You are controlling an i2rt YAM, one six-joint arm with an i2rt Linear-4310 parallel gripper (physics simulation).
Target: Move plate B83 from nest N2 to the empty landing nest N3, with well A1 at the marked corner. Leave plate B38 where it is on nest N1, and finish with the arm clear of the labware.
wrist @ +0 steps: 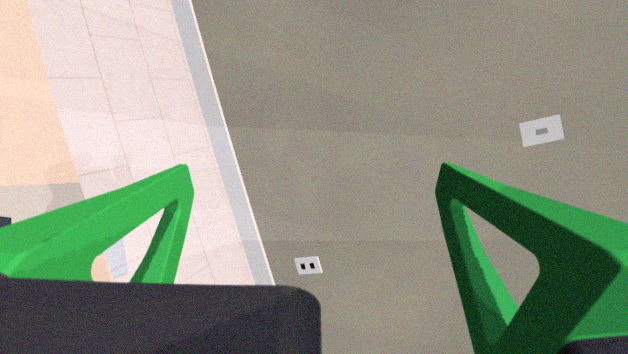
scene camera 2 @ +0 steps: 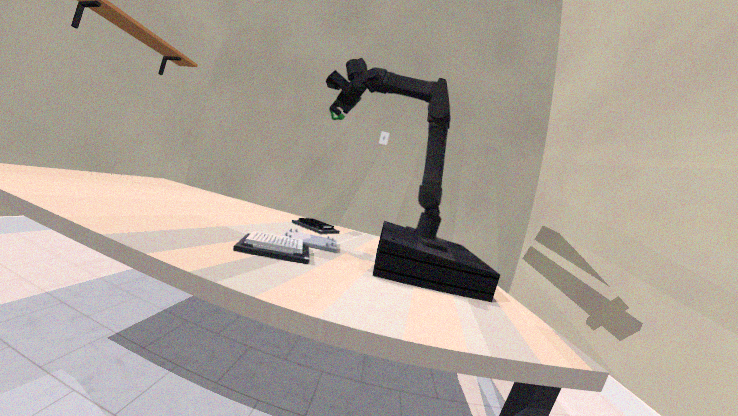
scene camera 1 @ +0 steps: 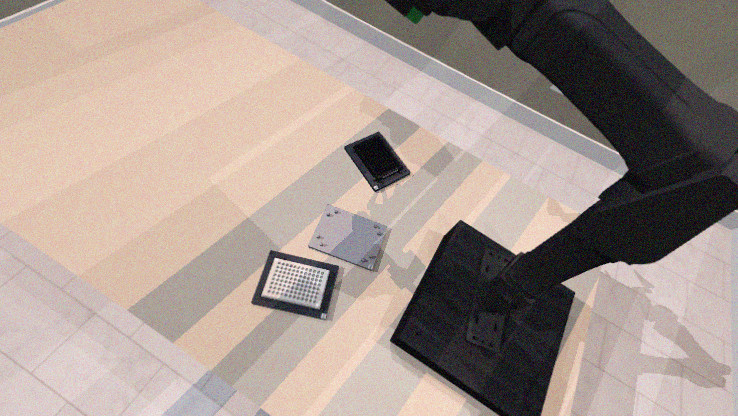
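A white well plate lies flat in a dark nest. A black plate lies in another dark nest. Between them is the empty light-grey landing nest with small pins. Plate and nest labels and well A1 are not legible, so which plate is B83 cannot be told. My gripper is open and empty, high above the table. In scene camera 1 a green part of it shows at the top edge. The wrist view shows no plate between its fingers.
The black arm base stands beside the nests. A wall with a switch plate and an outlet is behind the table. A wooden shelf is high on the wall. The table edge runs along the front.
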